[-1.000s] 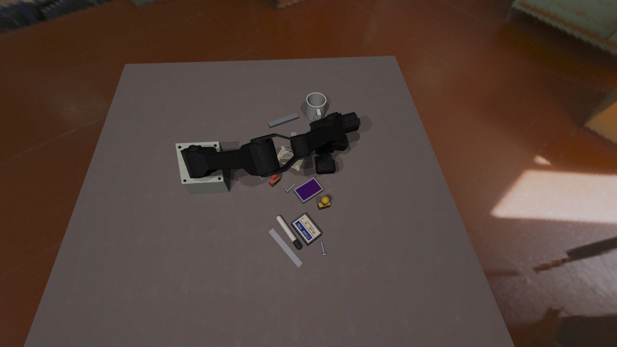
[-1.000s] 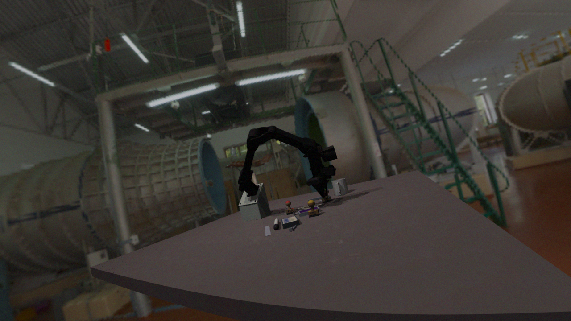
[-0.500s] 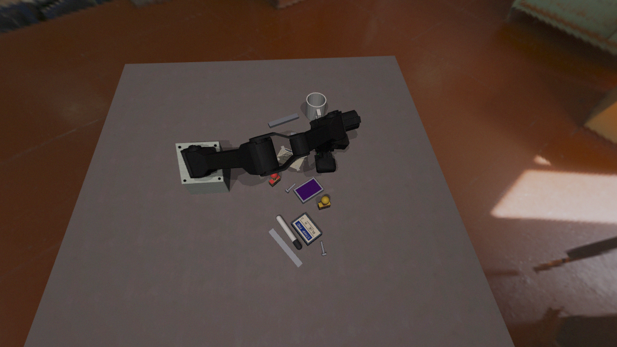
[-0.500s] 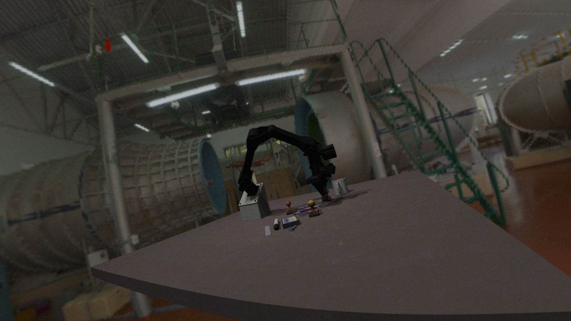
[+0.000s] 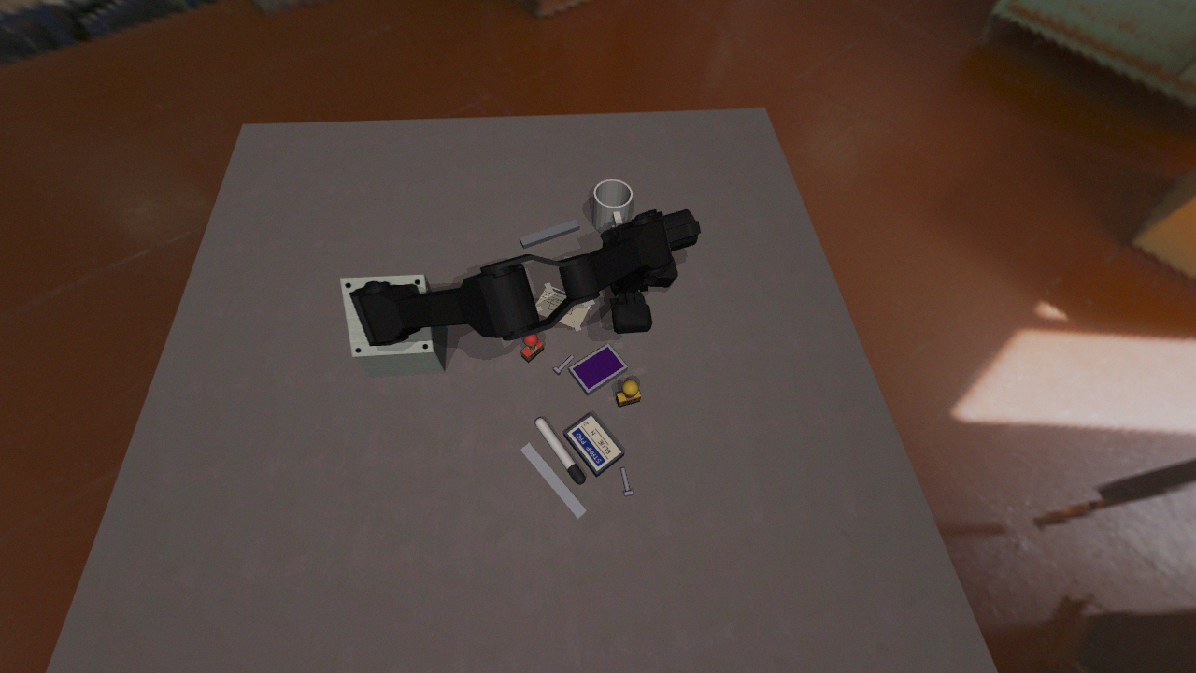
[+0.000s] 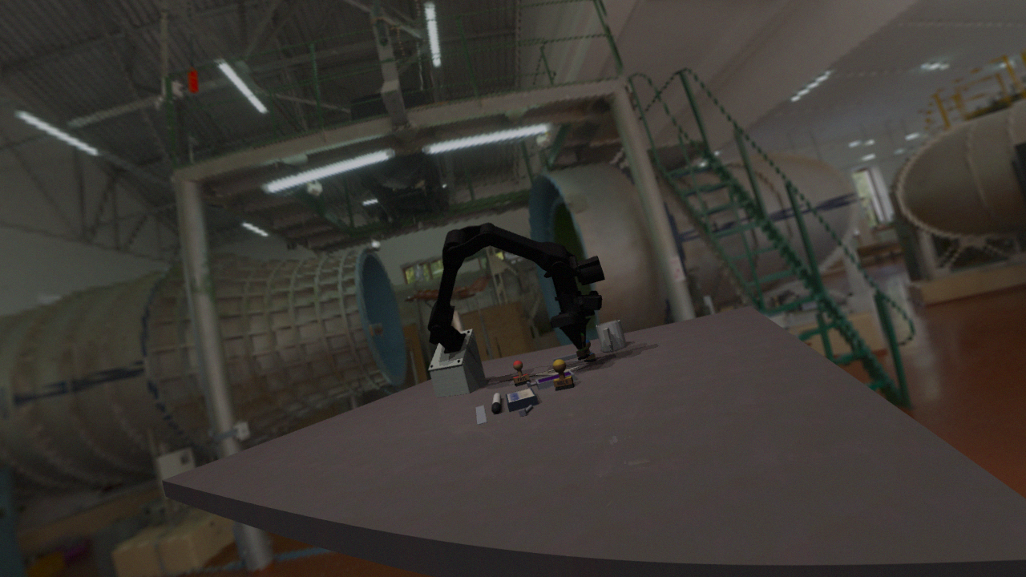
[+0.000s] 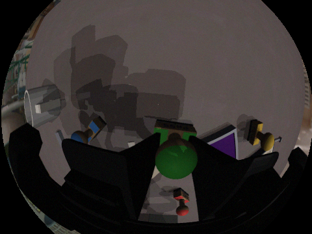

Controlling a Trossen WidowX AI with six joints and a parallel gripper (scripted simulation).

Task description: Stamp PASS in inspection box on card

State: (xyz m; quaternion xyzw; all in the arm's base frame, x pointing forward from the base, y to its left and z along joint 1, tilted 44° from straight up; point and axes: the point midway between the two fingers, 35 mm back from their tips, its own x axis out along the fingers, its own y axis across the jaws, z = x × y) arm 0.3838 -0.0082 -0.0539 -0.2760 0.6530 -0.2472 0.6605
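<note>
My gripper tip is now 5 cm past the purple ink pad, 10 cm to the left of it and 5 cm above it. The rest, counted from my gripper tip: blue stamp: 3 cm behind, 12 cm to the left, 4 cm below; then white card: 11 cm behind, 5 cm to the left, 6 cm below; then green-knobbed stamp: right at my gripper tip.
</note>
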